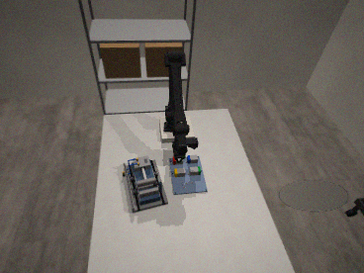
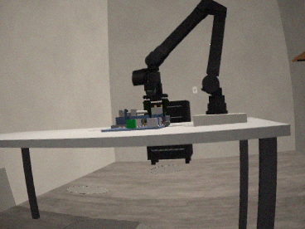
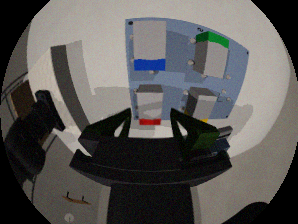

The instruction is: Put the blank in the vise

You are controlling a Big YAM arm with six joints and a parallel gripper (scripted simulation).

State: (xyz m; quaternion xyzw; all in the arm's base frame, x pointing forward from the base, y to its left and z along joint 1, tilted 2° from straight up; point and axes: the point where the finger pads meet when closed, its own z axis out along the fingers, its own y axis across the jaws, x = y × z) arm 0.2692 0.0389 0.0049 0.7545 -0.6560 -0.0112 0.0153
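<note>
My gripper is now 30 mm above the red-ended blank. Round my hand: yellow-ended blank: 90 mm ahead, 30 mm below, 10 mm to the left; blue-ended blank: 90 mm to the left, 30 mm below, 10 mm behind; blue plate: 80 mm ahead, 60 mm to the left, 50 mm below.
</note>
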